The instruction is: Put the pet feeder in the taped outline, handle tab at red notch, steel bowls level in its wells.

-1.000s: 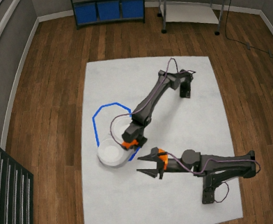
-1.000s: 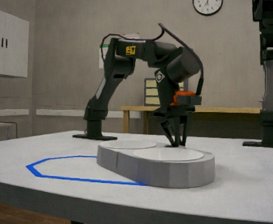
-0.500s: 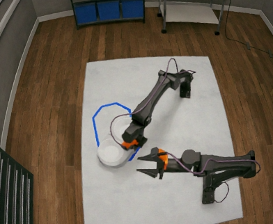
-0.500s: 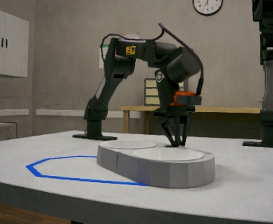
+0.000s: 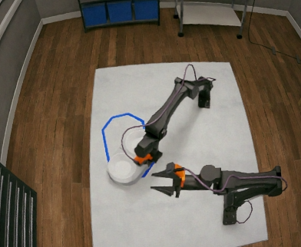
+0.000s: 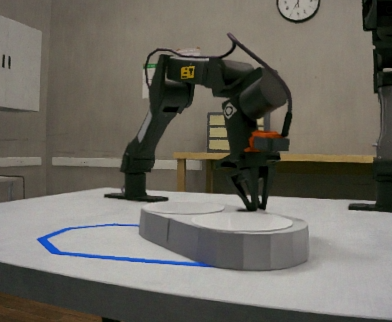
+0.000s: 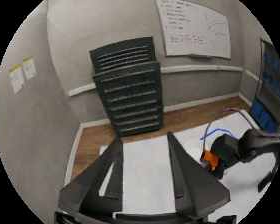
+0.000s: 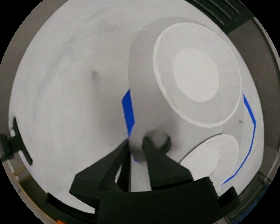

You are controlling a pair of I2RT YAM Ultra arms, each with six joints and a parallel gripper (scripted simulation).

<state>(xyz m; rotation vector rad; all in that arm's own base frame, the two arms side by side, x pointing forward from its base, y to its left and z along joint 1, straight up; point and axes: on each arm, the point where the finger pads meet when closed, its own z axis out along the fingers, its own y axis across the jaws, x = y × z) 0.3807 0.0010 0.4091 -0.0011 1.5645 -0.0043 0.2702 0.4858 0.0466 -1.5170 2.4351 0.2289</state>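
The grey pet feeder is 6 cm ahead of my right hand, 5 cm to the right of it and 2 cm below it. From my right hand the other things lie so: blue tape outline 14 cm to the right, 9 cm ahead, 5 cm below; steel bowl 12 cm ahead, 1 cm to the right, 1 cm below.
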